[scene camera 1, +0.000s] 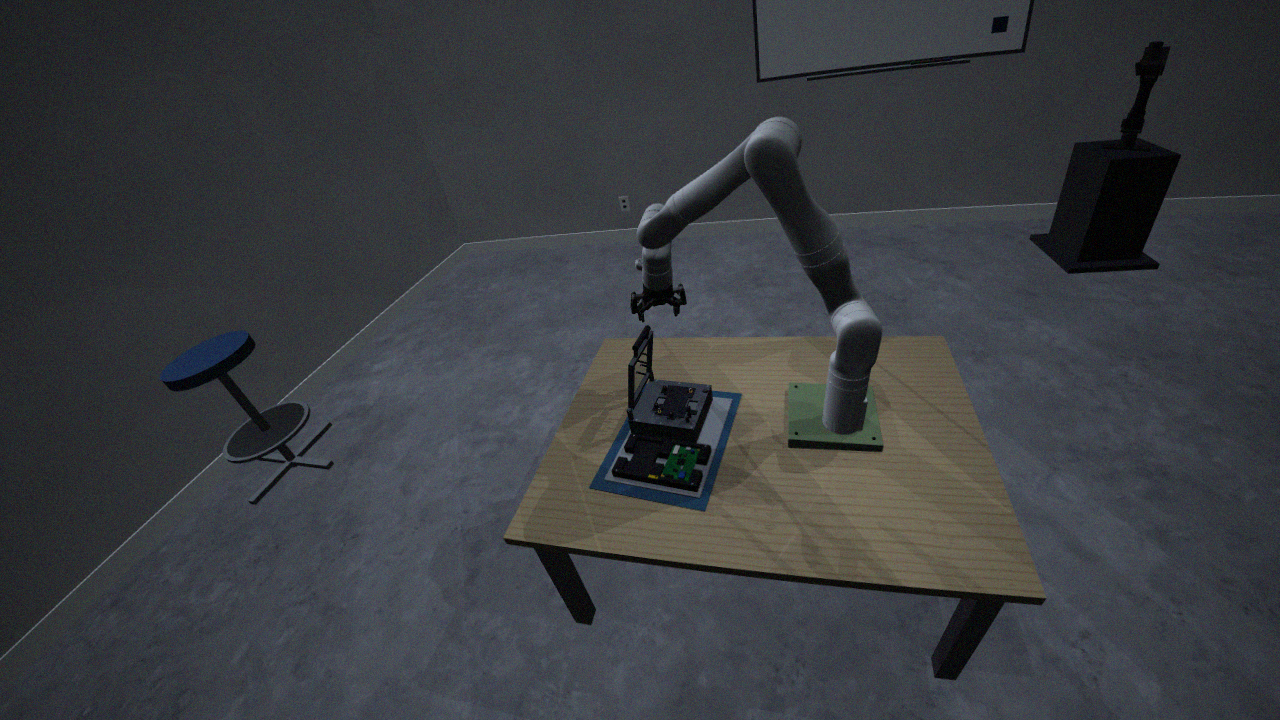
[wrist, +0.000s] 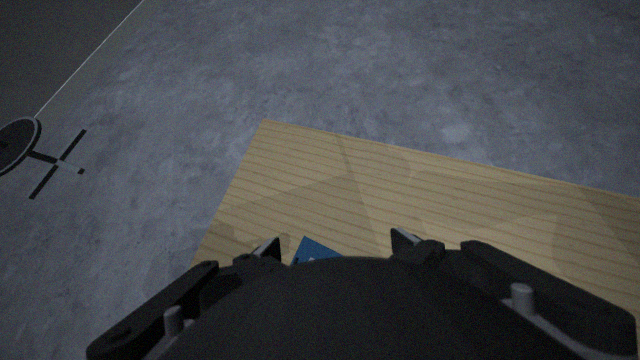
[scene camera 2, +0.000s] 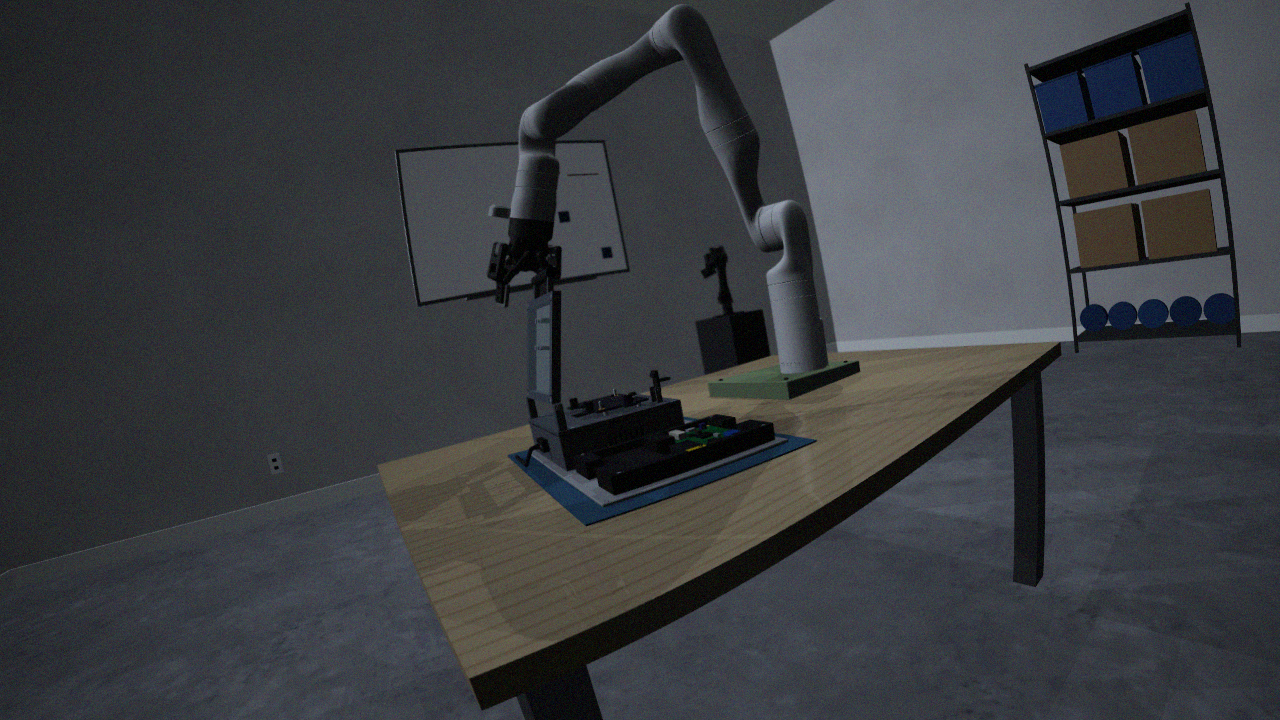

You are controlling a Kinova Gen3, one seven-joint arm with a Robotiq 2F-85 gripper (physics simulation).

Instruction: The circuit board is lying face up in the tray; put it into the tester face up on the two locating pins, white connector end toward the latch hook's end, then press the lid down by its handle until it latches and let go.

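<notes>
The green circuit board lies face up in the right part of the black tray. The dark tester stands behind the tray in scene camera 1. Its lid stands upright at the left side. The latch hook rises at the tester's far right in scene camera 2. My gripper is open and empty, high above the table and above the level of the lid's top. The locating pins are too small to tell apart.
The tester and tray stand on a blue-edged mat on the wooden table. The arm's green base plate is to their right. A blue stool stands on the floor left of the table.
</notes>
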